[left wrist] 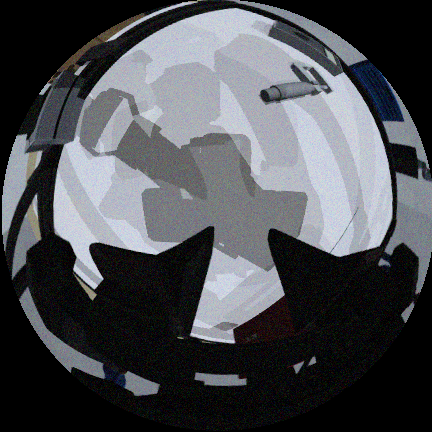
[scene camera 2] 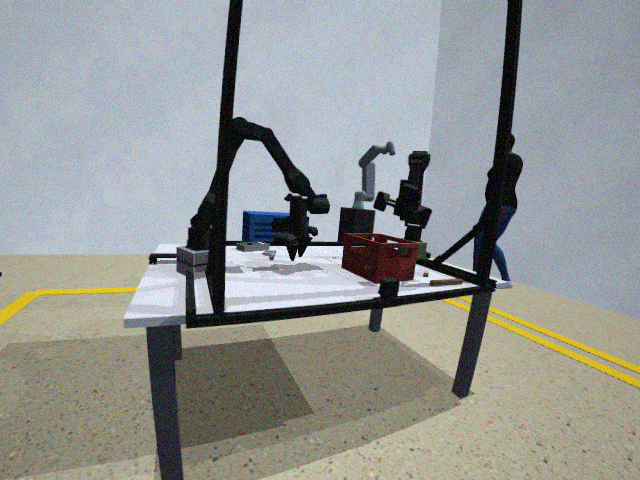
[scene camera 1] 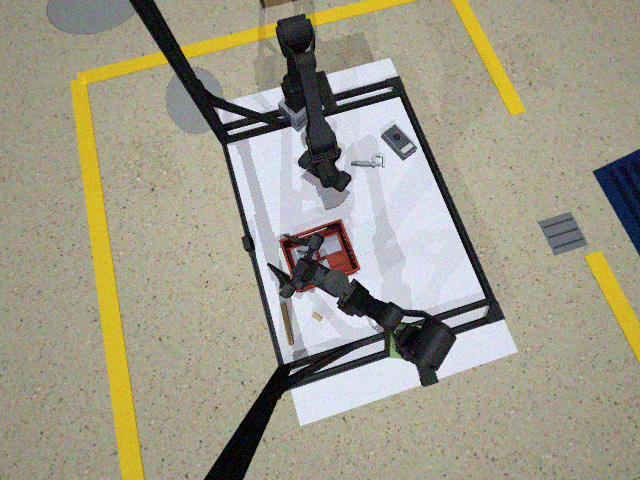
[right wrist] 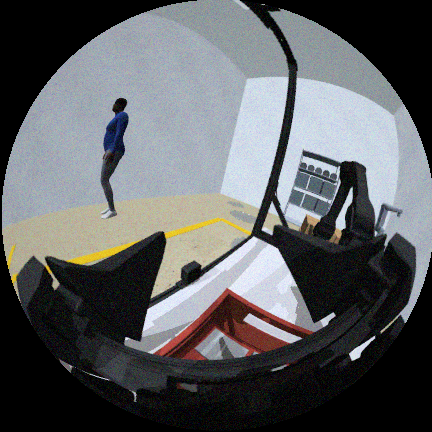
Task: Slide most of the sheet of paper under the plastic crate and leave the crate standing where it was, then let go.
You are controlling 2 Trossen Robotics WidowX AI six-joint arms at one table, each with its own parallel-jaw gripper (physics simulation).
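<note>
The red plastic crate (scene camera 1: 338,260) (scene camera 2: 379,258) (left wrist: 265,320) (right wrist: 250,332) stands upright on the table. A very pale sheet of paper (scene camera 1: 364,238) seems to lie flat beside the crate's right side in scene camera 1; its outline is faint and I cannot tell whether any of it is under the crate. My left gripper (scene camera 1: 324,173) (scene camera 2: 296,254) (left wrist: 241,232) is partly open and empty, pointing down above the table, apart from crate and paper. My right gripper (scene camera 1: 277,250) (scene camera 2: 403,206) (right wrist: 220,233) is wide open and empty, raised above the crate's left side in scene camera 1.
A grey metal tool (scene camera 1: 368,162) (left wrist: 295,91) and a dark grey device (scene camera 1: 398,140) lie in the upper right of scene camera 1. A brown stick (scene camera 1: 287,322) (scene camera 2: 445,282) and a small tan block (scene camera 1: 317,316) (scene camera 2: 425,274) lie below the crate there. A grey box (scene camera 2: 192,259) stands near the left arm's base.
</note>
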